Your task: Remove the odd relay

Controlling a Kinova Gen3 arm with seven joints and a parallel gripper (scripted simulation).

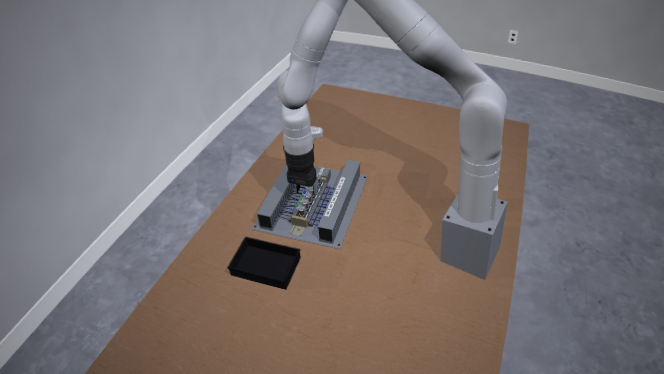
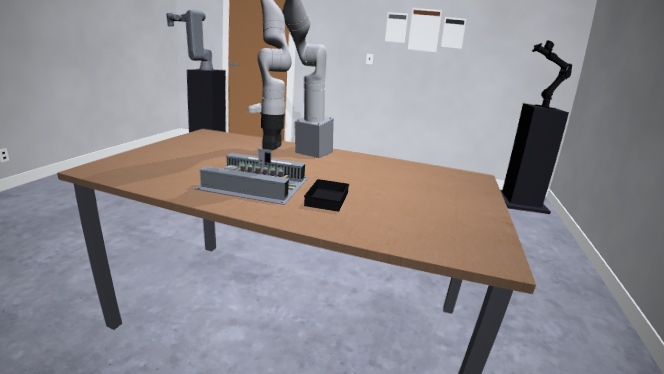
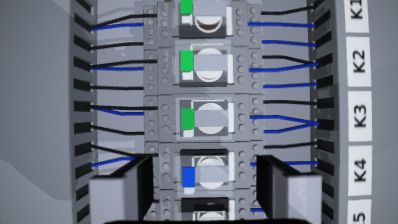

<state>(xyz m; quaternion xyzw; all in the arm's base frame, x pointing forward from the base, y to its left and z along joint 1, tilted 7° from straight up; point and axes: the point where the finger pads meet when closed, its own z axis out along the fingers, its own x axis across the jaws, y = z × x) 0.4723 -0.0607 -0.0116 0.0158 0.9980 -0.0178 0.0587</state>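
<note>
Right now the k4 relay is 4 cm below my hand. From my hand the other things lie so: k2 relay: 6 cm to the right, 4 cm below; then k3 relay: 4 cm below, 3 cm to the right; then grey relay panel: 6 cm below, 4 cm to the right.
</note>
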